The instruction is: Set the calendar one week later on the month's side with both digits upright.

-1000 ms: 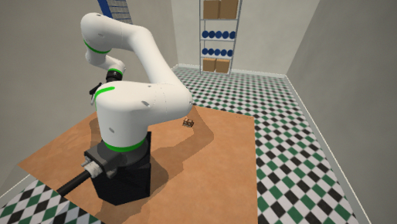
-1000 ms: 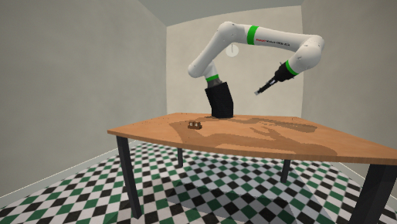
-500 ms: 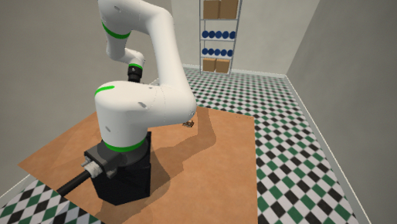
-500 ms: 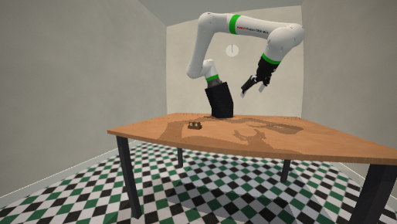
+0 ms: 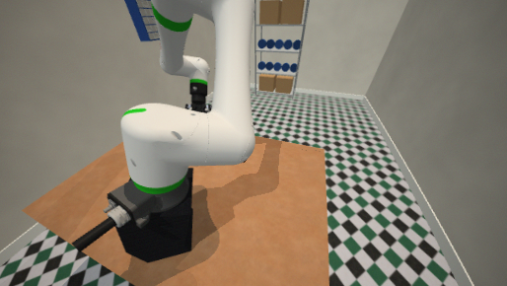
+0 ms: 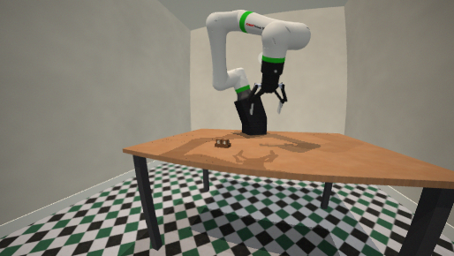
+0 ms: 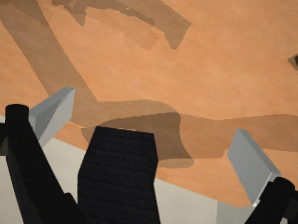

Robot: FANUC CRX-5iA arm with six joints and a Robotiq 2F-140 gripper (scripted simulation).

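The brown cube lies 7 cm ahead of my hand, 23 cm to the right of it and 16 cm below it. The rest, counted from my hand: brown calendar tray (7 cm ahead, 21 cm to the right, 18 cm below).
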